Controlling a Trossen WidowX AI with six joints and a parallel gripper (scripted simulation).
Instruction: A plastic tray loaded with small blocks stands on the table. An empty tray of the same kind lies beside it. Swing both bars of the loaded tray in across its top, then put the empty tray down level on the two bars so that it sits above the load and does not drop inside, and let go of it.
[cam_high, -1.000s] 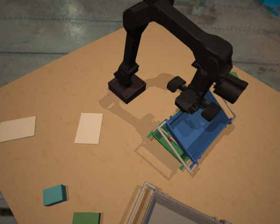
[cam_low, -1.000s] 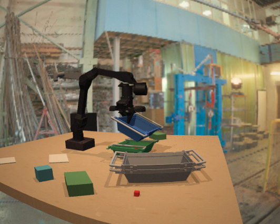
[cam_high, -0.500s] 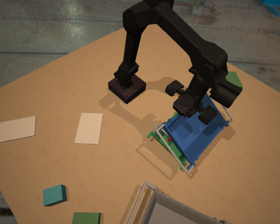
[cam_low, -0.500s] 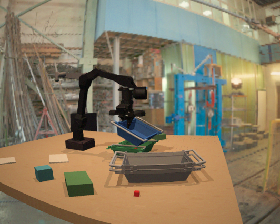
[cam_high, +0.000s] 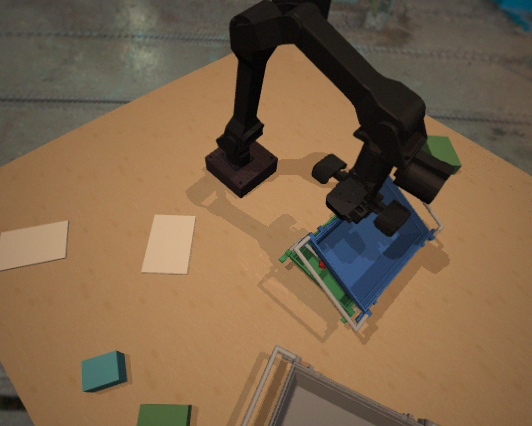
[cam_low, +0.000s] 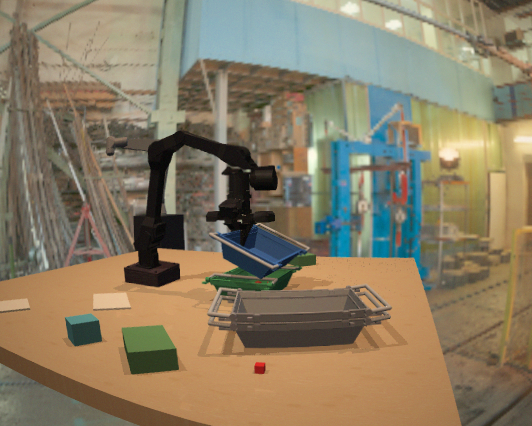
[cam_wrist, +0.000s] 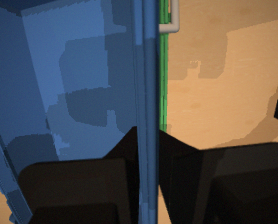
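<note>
The blue tray lies 70 mm ahead of my gripper tip. Also, from my gripper tip: teal block (530 mm to the right, 100 mm below, 70 mm behind).
</note>
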